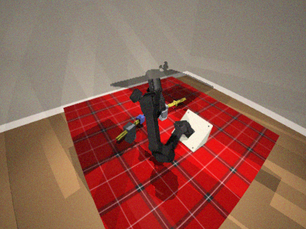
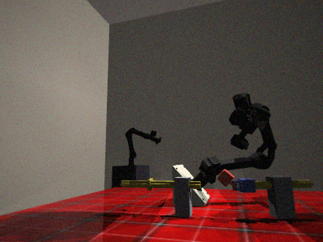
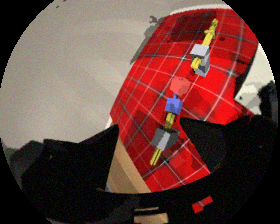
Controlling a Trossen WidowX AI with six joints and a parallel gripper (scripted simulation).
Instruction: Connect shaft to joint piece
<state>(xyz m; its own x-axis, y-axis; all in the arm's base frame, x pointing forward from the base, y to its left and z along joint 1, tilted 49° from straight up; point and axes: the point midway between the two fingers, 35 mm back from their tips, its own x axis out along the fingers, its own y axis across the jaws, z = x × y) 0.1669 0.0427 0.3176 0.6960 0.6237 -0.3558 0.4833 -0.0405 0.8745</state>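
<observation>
Now: gripper tip 13 cm above the red square joint piece, 9 cm to the left of it and 7 cm short of it.
</observation>
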